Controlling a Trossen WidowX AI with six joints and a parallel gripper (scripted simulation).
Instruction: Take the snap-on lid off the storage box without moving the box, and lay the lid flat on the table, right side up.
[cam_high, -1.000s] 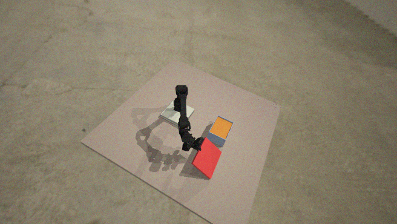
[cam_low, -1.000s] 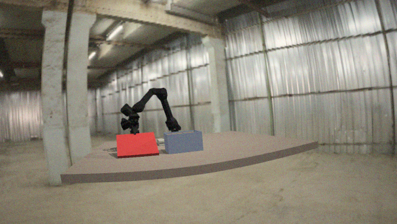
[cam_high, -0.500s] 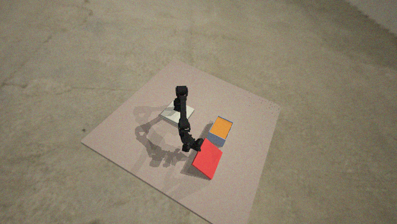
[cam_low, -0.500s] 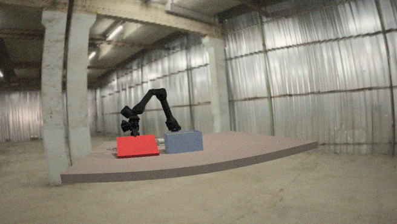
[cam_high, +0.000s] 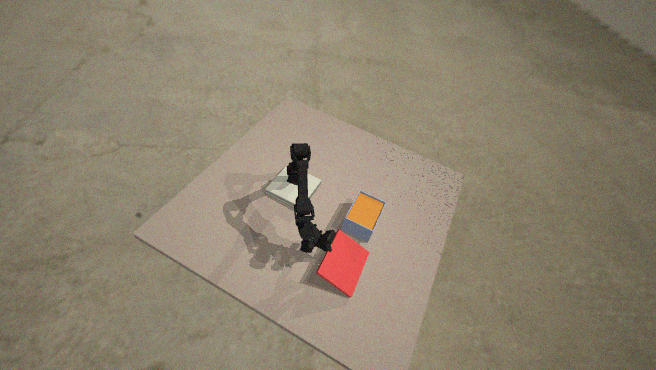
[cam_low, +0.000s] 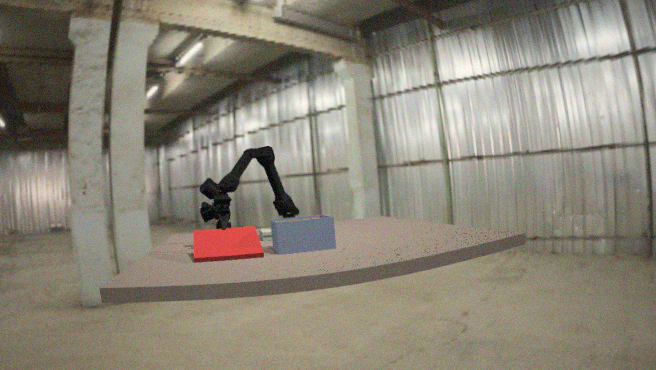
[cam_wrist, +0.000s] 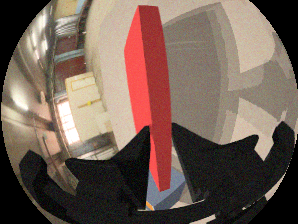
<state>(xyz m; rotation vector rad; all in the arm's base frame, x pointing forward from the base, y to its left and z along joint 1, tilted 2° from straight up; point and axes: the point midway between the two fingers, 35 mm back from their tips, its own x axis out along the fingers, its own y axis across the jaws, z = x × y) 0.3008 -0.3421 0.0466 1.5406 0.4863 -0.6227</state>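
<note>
My gripper tip is 8 cm short of the red lid, 1 cm to the left of it and 3 cm above it. From my gripper tip the other things lie so: blue storage box 9 cm ahead, 27 cm to the left, 2 cm below.
</note>
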